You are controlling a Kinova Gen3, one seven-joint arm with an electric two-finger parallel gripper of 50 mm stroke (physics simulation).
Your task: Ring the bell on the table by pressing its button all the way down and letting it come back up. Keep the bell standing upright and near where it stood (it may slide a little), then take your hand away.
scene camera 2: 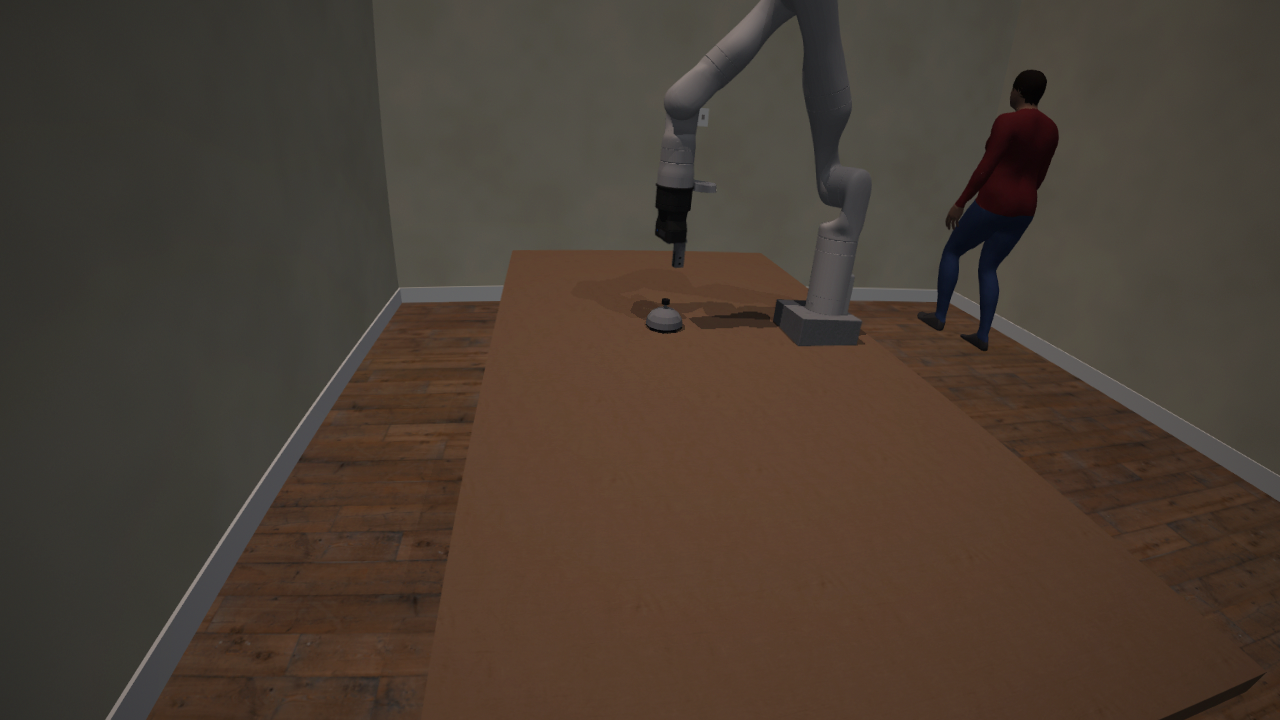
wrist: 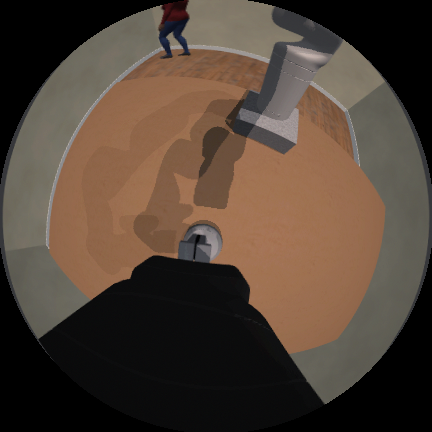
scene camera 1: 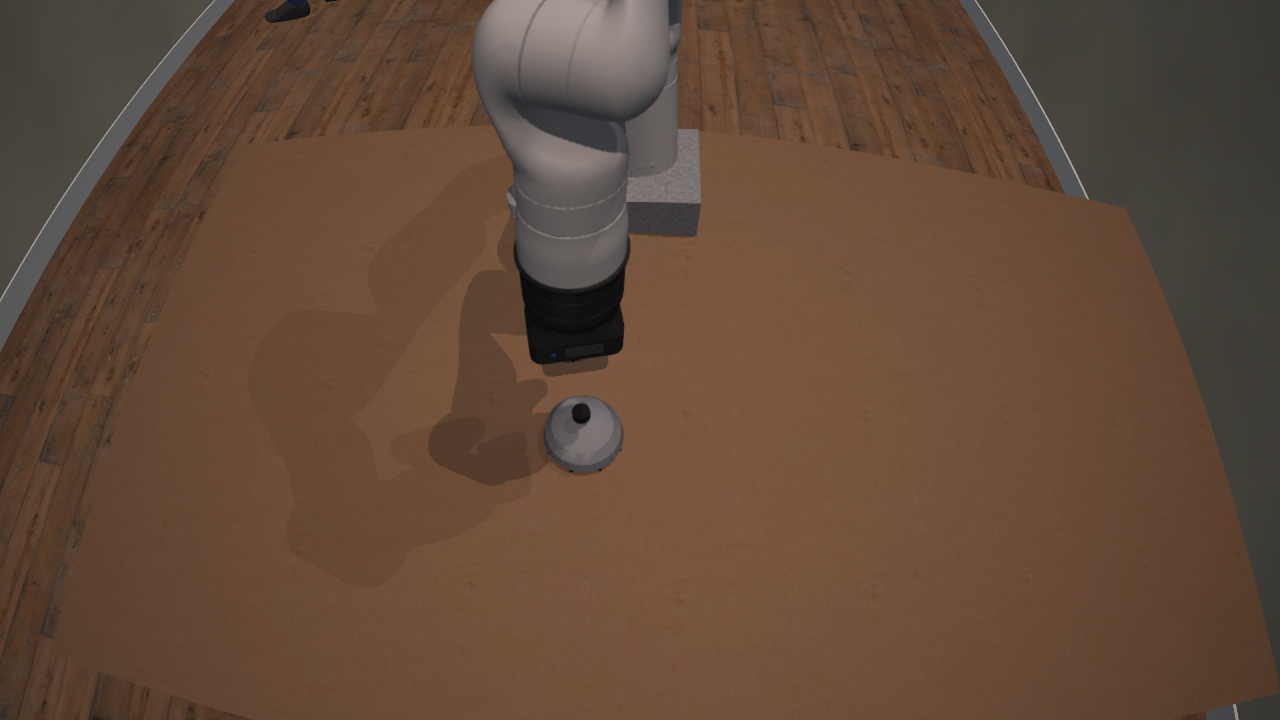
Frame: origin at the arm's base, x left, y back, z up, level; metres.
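Where they show: gripper, between the fingertips: [scene camera 2: 677, 266] [wrist: 197, 242] [scene camera 1: 571, 351]; arm's base, origin of its link: [scene camera 2: 824, 309] [wrist: 272, 107] [scene camera 1: 642, 154].
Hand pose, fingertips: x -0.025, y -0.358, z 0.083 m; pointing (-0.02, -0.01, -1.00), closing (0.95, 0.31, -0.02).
Note:
Each offset is from my fingertips to the top centre of the thing. Level surfaces: height alone.
The bell, a grey dome @(dx +0.009, dy -0.022, dz -0.075 m) [scene camera 1: 584, 442] [scene camera 2: 664, 320] [wrist: 214, 242], stands upright on the table @(dz -0.141 m) [scene camera 1: 850, 447] [scene camera 2: 716, 465] [wrist: 300, 225]. Its black button @(dx +0.009, dy -0.022, dz -0.075 m) [scene camera 1: 580, 412] [scene camera 2: 665, 301] is up on top. In the wrist view the fingers hide the button. My gripper [scene camera 2: 678, 265] [wrist: 197, 242] is shut and empty, pointing down. In the second scene view its tips are above the bell with a clear gap and slightly to the right of the button. In the first scene view my fingers are hidden behind the wrist.
The arm's base block [scene camera 1: 664, 214] [scene camera 2: 819, 326] [wrist: 267, 131] stands at the table's edge, behind the bell in the first scene view. A person in a red top [scene camera 2: 1020, 161] [wrist: 175, 12] stands on the floor beyond the table. The arm's shadow falls beside the bell.

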